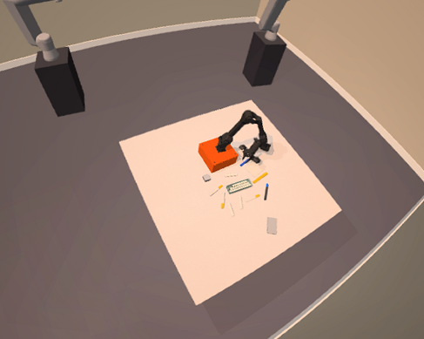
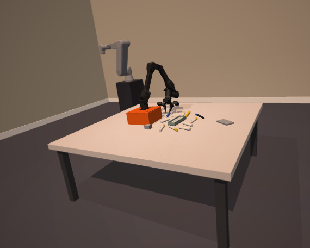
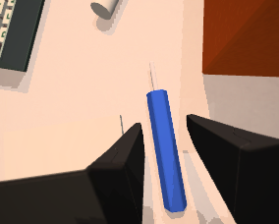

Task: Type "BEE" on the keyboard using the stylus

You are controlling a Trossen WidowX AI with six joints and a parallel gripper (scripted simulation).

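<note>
The blue stylus lies 10 mm ahead of my gripper tip, 10 mm to the right of it and 20 mm below it. The rest, counted from my gripper tip: grey stylus tip (20 mm ahead, 40 mm to the right, 20 mm below); yellow marker (150 mm ahead, 80 mm to the left, 20 mm below); black pen (250 mm ahead, 90 mm to the left, 20 mm below).
</note>
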